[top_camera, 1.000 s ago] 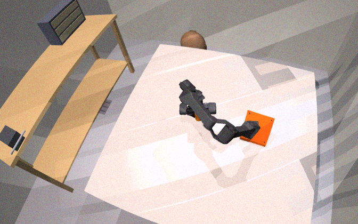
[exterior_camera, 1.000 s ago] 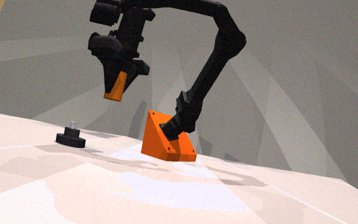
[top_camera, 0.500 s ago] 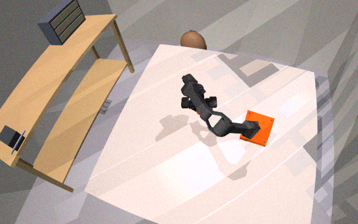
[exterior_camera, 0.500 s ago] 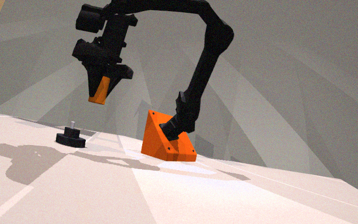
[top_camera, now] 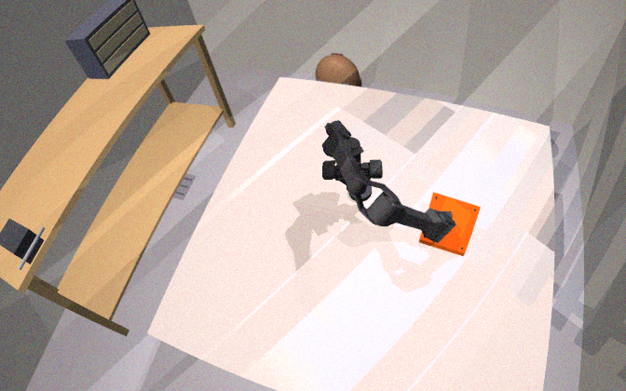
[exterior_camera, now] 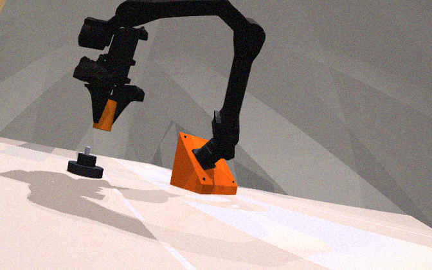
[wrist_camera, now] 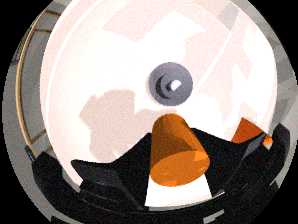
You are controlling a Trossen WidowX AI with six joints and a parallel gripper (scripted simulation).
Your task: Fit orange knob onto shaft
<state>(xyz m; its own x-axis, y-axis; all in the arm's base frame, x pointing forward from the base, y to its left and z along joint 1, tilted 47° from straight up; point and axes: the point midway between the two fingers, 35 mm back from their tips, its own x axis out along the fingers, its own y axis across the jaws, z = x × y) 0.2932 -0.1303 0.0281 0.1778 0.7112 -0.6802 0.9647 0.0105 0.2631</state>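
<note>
My gripper tip is 10 mm past the round pedestal, 50 mm to the left of it and 80 mm above it. Also, from my gripper tip: orange knob (30 mm above).
</note>
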